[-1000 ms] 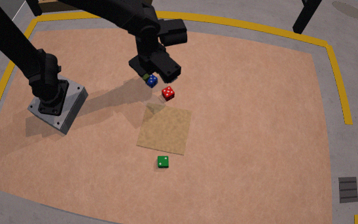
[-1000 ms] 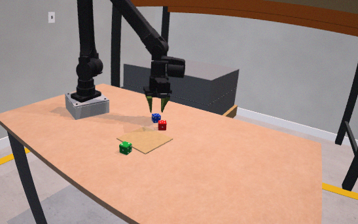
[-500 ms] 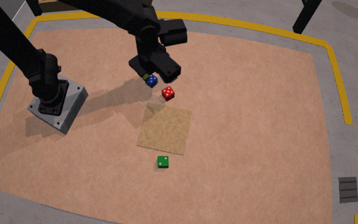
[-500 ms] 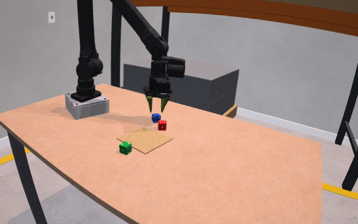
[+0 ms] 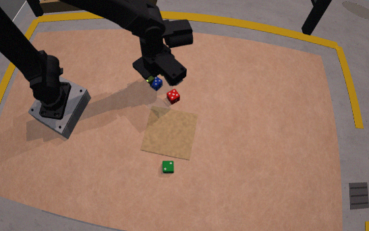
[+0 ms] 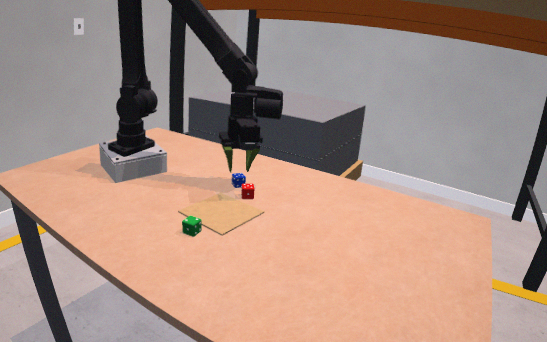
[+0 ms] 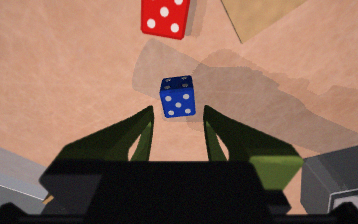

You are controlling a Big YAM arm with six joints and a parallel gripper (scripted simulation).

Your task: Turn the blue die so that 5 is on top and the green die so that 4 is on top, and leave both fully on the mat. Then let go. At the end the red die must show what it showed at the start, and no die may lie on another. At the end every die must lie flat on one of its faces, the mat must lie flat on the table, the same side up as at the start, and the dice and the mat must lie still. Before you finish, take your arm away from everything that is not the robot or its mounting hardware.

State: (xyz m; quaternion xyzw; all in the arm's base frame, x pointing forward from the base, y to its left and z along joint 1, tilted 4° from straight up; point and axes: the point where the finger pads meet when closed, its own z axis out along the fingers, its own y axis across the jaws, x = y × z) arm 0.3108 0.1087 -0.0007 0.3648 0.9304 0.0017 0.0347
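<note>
The blue die is 30 mm below my hand. Also, from my hand: tan mat (150 mm to the right, 60 mm ahead, 50 mm below); then green die (250 mm to the right, 60 mm ahead, 30 mm below); then red die (60 mm ahead, 40 mm to the right, 30 mm below).
</note>
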